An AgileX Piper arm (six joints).
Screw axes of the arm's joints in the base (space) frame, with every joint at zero. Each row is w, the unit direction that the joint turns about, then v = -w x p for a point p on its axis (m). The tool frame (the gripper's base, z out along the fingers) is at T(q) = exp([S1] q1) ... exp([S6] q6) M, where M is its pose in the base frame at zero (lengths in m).
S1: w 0 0 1 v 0 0 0
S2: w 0 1 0 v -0.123 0 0
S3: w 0 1 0 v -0.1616 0 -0.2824
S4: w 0.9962 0 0.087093 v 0 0.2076 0
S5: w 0 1 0 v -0.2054 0 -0.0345
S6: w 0.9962 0 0.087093 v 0 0.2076 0
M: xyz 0.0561 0 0.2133 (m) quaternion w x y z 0.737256 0 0.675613 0
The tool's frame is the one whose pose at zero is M.
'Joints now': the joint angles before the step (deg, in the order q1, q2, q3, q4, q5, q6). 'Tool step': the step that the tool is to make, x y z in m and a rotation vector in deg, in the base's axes. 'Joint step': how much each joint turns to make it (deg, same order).
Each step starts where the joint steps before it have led.
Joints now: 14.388, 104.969, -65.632, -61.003, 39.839, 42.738
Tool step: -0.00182, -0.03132, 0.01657, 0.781, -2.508, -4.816
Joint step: -4.724, -2.634, 0.048, 0.254, -0.061, -0.001
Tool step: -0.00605, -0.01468, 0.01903, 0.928, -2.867, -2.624
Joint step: -2.165, -3.115, 0.057, 0.654, 0.173, 0.001
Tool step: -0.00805, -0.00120, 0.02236, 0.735, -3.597, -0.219
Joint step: -0.040, -3.652, 0.044, 0.232, 0.009, 0.106
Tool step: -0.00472, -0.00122, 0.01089, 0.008, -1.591, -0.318
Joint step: -0.023, -1.781, 0.000, -0.061, 0.404, 0.001
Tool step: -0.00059, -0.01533, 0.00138, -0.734, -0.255, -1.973
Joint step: -2.452, -0.159, 0.067, -0.886, -0.163, 0.001
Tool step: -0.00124, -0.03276, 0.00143, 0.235, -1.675, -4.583
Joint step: -5.536, -0.001, 0.001, -1.474, -1.631, 1.623
